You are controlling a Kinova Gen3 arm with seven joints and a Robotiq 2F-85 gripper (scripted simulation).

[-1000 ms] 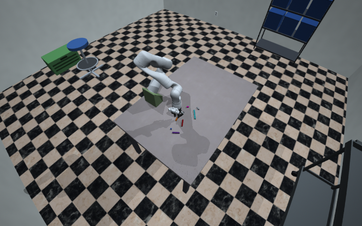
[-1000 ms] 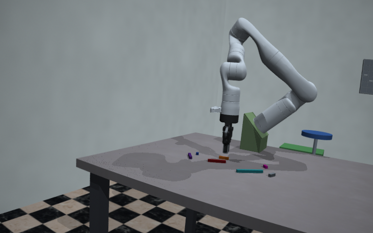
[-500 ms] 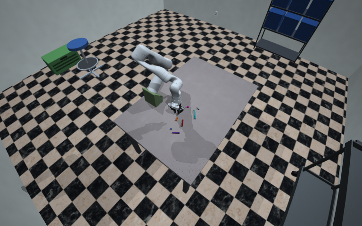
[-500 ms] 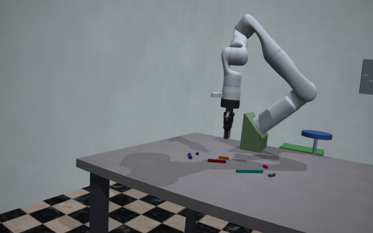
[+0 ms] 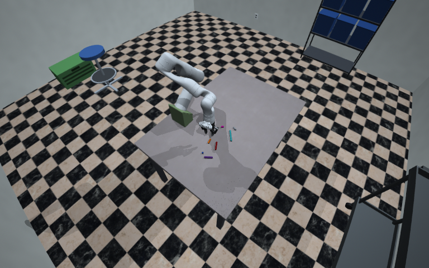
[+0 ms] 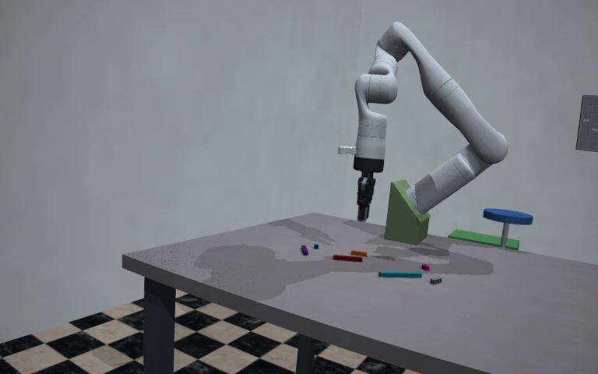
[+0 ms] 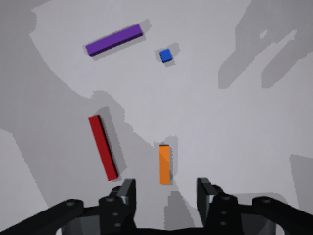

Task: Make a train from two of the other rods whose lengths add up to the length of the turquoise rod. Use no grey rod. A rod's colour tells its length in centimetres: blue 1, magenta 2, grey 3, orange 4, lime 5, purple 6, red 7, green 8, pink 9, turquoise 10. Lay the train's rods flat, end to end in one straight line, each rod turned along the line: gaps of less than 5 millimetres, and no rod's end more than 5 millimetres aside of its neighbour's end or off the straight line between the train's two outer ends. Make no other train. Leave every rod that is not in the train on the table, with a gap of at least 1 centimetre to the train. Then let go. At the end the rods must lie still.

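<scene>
Right now my hand is 10 cm short of the purple rod, 10 cm to the left of it and 10 cm above it. The rest, counted from my hand: small blue rod (4 cm ahead, 11 cm to the right, 10 cm below); red rod (7 cm ahead, 1 cm to the left, 10 cm below); orange rod (10 cm below).
</scene>
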